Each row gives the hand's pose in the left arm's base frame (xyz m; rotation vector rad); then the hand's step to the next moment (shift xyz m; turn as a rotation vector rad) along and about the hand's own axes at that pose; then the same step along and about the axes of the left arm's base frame.
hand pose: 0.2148 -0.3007 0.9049 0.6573 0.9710 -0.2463
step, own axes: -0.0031 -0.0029 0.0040 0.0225 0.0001 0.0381
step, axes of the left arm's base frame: -0.0004 -0.0050 0.0030 0.0386 -0.0214 -0.0037
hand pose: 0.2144 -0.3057 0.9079 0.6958 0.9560 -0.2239
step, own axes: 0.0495 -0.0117 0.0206 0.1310 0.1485 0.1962
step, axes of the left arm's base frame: 0.0368 -0.0160 -0.0375 0.2765 0.0048 0.0347
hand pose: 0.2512 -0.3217 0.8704 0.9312 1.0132 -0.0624
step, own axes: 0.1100 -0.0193 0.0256 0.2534 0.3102 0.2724
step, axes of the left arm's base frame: 0.0710 0.0095 -0.0894 0.4705 0.0976 0.0610
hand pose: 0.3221 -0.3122 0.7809 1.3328 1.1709 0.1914
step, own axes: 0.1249 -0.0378 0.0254 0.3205 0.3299 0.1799
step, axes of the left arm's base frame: 0.0582 0.0592 -0.1038 0.4430 0.2102 0.0589
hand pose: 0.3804 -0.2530 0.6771 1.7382 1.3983 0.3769
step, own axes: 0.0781 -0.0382 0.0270 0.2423 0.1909 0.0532
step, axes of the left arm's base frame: 0.0194 0.0598 -0.0658 0.2401 0.1947 0.0491
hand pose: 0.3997 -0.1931 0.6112 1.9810 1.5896 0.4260
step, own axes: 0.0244 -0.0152 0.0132 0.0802 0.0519 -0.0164
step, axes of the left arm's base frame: 0.0015 0.0227 -0.0220 0.0514 0.0737 0.0365
